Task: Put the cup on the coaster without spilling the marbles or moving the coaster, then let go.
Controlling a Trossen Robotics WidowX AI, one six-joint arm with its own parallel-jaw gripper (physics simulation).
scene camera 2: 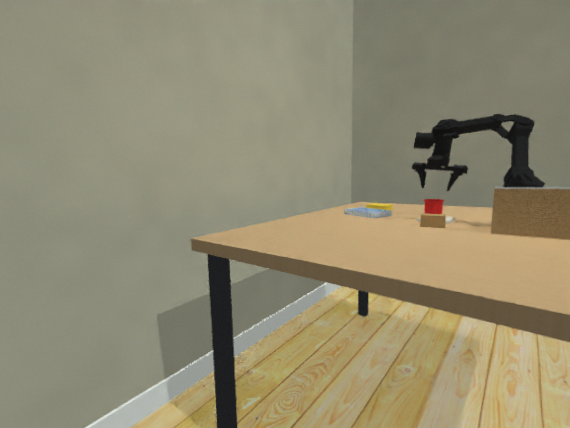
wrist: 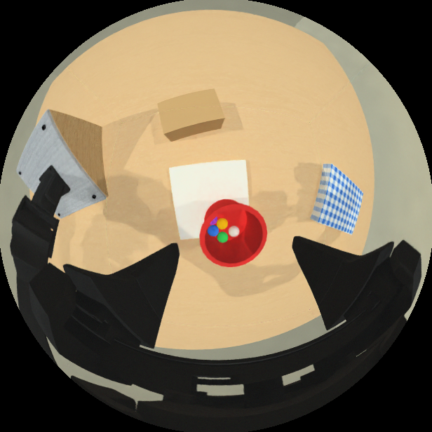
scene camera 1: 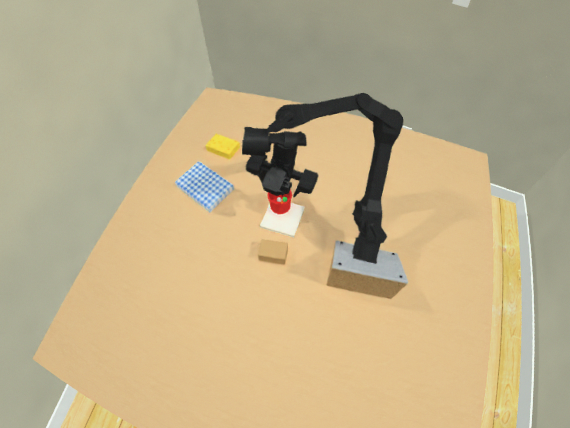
In view: the gripper (scene camera 1: 279,190), a red cup (wrist: 237,250), a white square coaster (scene camera 1: 287,223) and a tan block (wrist: 196,112).
The white square coaster shows as well in the wrist view (wrist: 196,186). The gripper shows as well in scene camera 2 (scene camera 2: 434,189) and in the wrist view (wrist: 238,246).
